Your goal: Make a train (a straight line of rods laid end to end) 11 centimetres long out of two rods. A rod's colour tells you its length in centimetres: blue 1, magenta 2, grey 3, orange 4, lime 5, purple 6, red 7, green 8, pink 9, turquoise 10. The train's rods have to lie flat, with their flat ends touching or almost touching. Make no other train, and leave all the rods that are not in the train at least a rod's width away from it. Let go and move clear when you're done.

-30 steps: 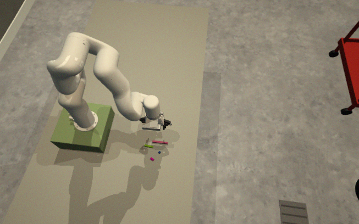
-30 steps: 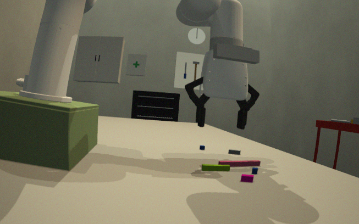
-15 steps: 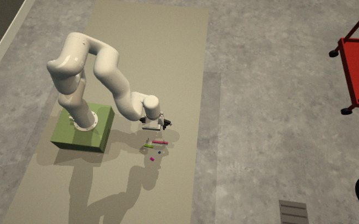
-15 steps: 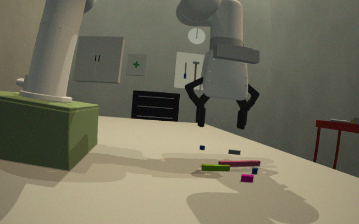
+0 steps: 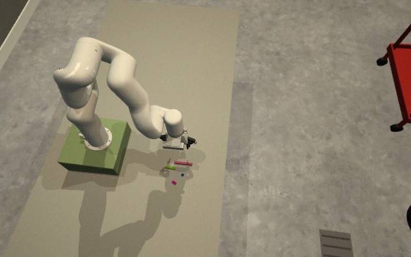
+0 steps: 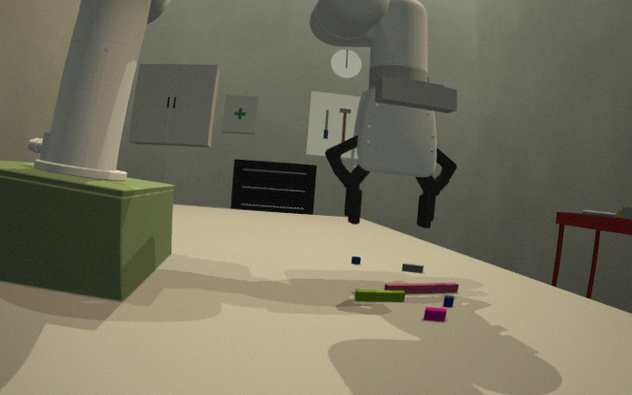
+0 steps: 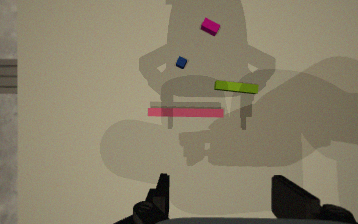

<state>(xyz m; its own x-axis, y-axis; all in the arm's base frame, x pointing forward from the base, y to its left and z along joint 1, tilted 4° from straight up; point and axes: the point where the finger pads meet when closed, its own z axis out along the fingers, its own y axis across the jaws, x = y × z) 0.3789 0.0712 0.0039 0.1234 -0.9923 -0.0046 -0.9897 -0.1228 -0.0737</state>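
My hand is 170 mm to the left of the magenta rod, 70 mm above it and 20 mm short of it. From my hand the other things lie so: grey rod 70 mm to the left, 70 mm below, 60 mm ahead; then pink rod 70 mm below, 60 mm to the right, 40 mm ahead; then lime rod 100 mm to the right, 70 mm below, 20 mm behind.
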